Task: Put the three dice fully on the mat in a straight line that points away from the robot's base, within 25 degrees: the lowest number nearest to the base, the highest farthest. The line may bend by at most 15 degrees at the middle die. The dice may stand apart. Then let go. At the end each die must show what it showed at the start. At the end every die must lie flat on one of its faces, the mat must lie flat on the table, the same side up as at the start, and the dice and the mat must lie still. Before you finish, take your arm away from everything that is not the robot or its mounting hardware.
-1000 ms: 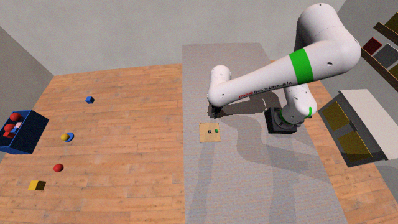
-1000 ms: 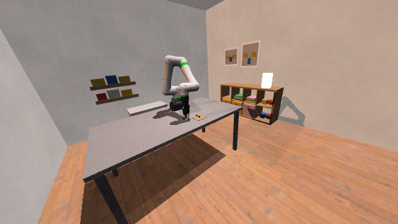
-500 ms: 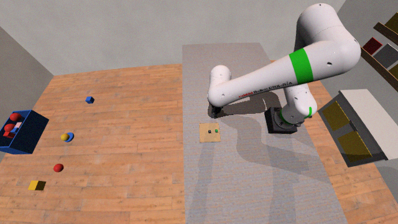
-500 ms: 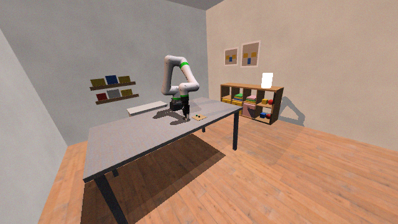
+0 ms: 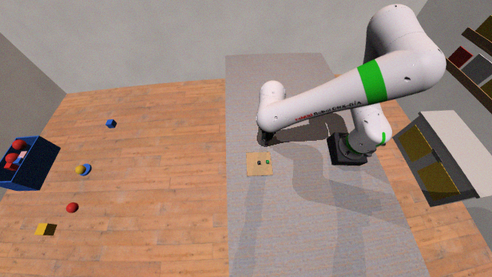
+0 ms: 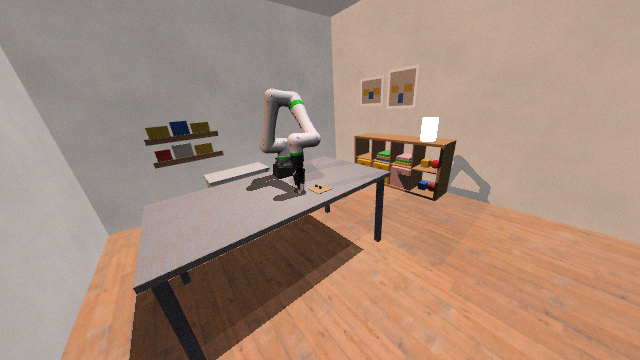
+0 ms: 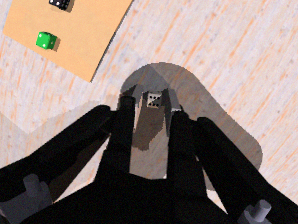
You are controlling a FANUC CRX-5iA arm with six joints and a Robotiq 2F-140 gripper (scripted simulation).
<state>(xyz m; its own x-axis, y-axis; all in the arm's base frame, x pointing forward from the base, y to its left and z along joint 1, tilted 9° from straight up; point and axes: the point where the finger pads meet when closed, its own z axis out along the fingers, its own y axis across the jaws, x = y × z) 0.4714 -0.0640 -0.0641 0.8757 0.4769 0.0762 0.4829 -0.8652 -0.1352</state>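
Right now my hand is 3 cm above the white die. The rest, counted from my hand: black die (15 cm to the left, 3 cm ahead, 2 cm below); then green die (14 cm to the left, 2 cm below, 1 cm behind); then tan mat (15 cm to the left, 3 cm below, 3 cm ahead).
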